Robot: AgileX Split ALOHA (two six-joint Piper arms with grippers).
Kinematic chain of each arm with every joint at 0, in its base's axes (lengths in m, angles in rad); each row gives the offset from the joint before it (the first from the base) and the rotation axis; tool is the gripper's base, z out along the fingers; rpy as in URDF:
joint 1: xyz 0 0 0.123 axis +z
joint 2: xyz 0 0 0 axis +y
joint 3: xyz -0.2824 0 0.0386 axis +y
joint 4: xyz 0.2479 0 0.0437 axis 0.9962 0 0.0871
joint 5: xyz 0 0 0 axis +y
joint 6: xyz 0.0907 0 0.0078 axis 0.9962 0 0.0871
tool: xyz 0 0 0 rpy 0 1.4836 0
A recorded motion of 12 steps. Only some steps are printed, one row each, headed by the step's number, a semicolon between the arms.
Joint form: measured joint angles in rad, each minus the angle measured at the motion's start. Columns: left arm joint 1, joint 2, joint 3, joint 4, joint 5, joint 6; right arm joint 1, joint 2, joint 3, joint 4, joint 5, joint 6.
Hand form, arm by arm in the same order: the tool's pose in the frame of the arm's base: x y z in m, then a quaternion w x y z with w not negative. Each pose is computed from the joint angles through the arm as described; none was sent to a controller.
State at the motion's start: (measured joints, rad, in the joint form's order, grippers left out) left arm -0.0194 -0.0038 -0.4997 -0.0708 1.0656 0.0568; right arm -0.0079 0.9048 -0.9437 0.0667 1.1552 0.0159
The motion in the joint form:
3: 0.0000 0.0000 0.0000 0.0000 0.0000 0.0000; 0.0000 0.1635 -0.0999 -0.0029 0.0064 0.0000
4: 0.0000 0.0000 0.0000 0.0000 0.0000 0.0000; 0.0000 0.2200 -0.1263 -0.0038 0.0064 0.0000
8: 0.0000 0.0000 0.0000 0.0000 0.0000 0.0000; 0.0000 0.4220 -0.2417 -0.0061 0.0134 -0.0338
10: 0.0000 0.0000 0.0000 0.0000 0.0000 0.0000; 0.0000 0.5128 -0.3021 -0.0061 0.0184 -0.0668
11: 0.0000 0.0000 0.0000 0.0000 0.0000 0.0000; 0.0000 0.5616 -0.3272 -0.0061 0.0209 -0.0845
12: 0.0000 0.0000 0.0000 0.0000 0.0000 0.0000; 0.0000 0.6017 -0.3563 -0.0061 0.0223 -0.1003
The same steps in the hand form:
3: -0.0058 -0.0055 0.2768 0.52118 0.03401 0.85238 -0.02562; 0.1880 0.0038 0.3457 0.23342 0.01706 0.97169 0.03235
4: -0.0058 -0.0055 0.2768 0.52118 0.03401 0.85238 -0.02562; 0.2018 0.0037 0.3423 0.21877 0.01749 0.97510 0.03176
8: -0.0058 -0.0055 0.2768 0.52118 0.03401 0.85238 -0.02562; 0.2518 0.0031 0.3292 0.17341 0.00193 0.98447 0.02728
10: -0.0058 -0.0055 0.2768 0.52118 0.03401 0.85238 -0.02562; 0.2747 0.0029 0.3222 0.15639 -0.01400 0.98728 0.02483
11: -0.0058 -0.0055 0.2768 0.52118 0.03401 0.85238 -0.02562; 0.2863 0.0028 0.3154 0.14366 -0.02249 0.98908 0.02387
12: -0.0058 -0.0055 0.2768 0.52118 0.03401 0.85238 -0.02562; 0.2965 0.0028 0.3117 0.13771 -0.03019 0.98975 0.02298

